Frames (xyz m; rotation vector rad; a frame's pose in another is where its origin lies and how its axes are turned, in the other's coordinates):
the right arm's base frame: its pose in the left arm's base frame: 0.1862 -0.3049 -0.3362 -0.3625 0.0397 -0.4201
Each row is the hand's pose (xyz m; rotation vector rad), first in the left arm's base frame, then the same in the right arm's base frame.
Working: the left arm's base frame: its pose in the right arm's base frame: -0.2815 0.0678 0.3960 0.3625 -0.0397 0.4201

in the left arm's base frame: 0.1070 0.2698 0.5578 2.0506 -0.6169 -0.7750
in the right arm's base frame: -0.2729 0.1426 1.0203 2.4186 -0.0524 -0.6277
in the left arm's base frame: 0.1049 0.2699 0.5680 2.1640 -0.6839 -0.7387
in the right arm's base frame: -0.2745 0.1382 1.0296 2.5414 -0.1006 -0.6274
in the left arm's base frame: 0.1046 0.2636 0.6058 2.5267 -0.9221 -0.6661
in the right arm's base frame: -0.2708 0.1195 1.0628 2.9288 -0.2725 -0.6963
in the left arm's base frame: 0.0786 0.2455 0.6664 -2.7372 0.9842 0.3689
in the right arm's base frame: -0.2850 0.0725 1.1105 -2.5785 0.2837 0.5004
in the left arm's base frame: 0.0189 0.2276 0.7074 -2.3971 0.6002 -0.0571
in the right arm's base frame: -0.3308 0.0195 1.1362 -2.1118 0.0682 0.1707
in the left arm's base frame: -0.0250 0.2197 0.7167 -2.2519 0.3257 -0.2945
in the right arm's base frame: -0.3673 -0.0077 1.1373 -1.8948 -0.1126 -0.0506
